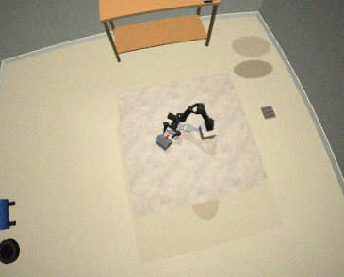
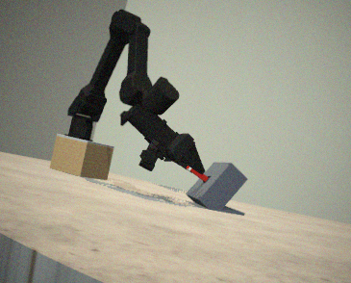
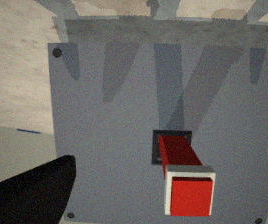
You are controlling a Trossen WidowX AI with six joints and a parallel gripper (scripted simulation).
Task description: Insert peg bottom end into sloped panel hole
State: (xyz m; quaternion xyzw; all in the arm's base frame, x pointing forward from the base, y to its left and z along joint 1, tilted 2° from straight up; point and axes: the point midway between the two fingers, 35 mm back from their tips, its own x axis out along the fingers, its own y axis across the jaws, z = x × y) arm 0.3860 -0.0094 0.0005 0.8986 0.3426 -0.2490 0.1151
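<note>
Now: gripper tip 10 mm past the peg. The rest, counted from my gripper tip: grey panel block 30 mm to the left, 30 mm below, 30 mm ahead.
</note>
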